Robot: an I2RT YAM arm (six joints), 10 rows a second.
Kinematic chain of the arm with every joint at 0, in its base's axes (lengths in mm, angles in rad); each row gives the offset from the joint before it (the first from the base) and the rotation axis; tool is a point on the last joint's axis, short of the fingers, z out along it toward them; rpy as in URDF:
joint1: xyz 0 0 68 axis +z
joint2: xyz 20 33.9 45.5 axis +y
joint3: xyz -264 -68.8 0 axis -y
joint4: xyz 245 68.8 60 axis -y
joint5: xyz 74 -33.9 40.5 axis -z
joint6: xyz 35.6 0 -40.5 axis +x
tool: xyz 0 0 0 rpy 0 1.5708 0
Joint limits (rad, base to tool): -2.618..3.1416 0..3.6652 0..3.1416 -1.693..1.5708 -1.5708..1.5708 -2.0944..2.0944
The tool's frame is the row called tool.
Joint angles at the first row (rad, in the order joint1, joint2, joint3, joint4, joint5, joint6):
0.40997, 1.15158, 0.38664, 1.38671, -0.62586, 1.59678
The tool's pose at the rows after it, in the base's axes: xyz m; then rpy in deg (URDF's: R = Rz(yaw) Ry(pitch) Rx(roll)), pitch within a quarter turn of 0, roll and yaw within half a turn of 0:
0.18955 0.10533 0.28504 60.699 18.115 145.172
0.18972 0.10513 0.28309 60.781 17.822 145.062
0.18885 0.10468 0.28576 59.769 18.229 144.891
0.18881 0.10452 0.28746 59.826 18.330 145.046
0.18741 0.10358 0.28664 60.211 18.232 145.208
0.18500 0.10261 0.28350 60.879 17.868 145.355
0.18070 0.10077 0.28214 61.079 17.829 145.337
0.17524 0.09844 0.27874 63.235 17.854 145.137
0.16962 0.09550 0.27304 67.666 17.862 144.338
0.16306 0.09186 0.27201 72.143 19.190 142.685
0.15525 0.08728 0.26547 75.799 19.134 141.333
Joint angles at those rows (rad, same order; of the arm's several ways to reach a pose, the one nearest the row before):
0.41067, 1.16388, 0.38235, 1.39360, -0.62739, 1.60280
0.40997, 1.16919, 0.37678, 1.40210, -0.62394, 1.60531
0.40956, 1.16752, 0.38026, 1.41779, -0.62472, 1.61011
0.40841, 1.16163, 0.38514, 1.40749, -0.62876, 1.61070
0.40654, 1.15114, 0.37862, 1.39718, -0.63198, 1.61067
0.40696, 1.13845, 0.36306, 1.38637, -0.63106, 1.60913
0.40710, 1.11297, 0.34637, 1.37306, -0.63049, 1.60685
0.40754, 1.05784, 0.32526, 1.29093, -0.62819, 1.57640
0.40717, 0.97334, 0.30663, 1.12523, -0.61434, 1.51275
0.40741, 0.86828, 0.30940, 0.91426, -0.58750, 1.42313
0.40671, 0.78006, 0.29100, 0.76518, -0.55454, 1.37523

